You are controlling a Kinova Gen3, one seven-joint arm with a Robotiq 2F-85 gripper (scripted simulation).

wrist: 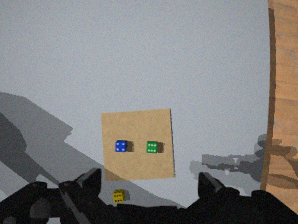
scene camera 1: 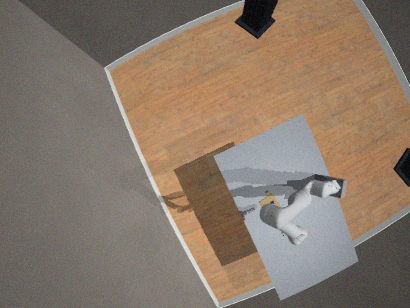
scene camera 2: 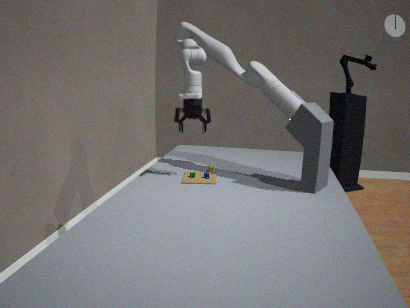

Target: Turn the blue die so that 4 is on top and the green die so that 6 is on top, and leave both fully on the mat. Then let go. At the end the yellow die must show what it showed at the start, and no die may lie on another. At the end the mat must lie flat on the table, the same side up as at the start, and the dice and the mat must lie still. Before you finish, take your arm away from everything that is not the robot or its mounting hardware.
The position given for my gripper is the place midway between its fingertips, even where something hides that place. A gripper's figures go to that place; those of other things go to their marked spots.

My gripper [wrist: 149, 181]: 16 cm from the lens. A tan mat [wrist: 137, 127] is 34 cm from the lens.
